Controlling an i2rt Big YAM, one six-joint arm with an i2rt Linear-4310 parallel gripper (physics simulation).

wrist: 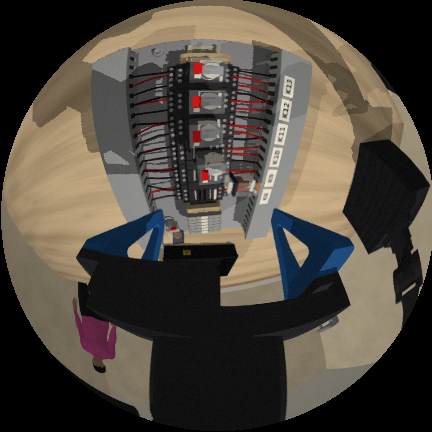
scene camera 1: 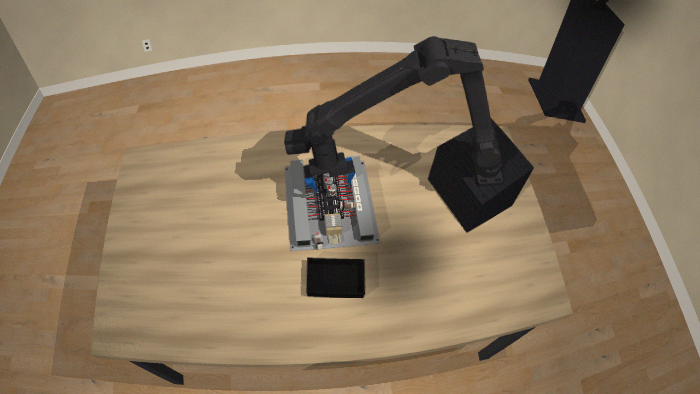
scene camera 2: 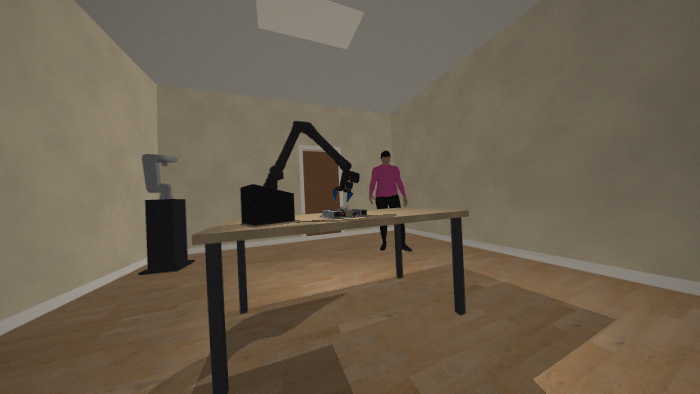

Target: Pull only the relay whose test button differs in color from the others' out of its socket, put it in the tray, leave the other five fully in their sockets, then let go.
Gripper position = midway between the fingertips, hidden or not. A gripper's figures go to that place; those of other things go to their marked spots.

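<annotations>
There's a relay (wrist: 212, 164) that's 0.14 m from the lens. My gripper (wrist: 217, 214) is 0.13 m from the lens. A relay (wrist: 202, 69) is 0.13 m from the lens, and a relay (wrist: 203, 131) is 0.13 m from the lens too. Then there's a relay (wrist: 200, 100) that's 0.12 m from the lens.
</annotations>
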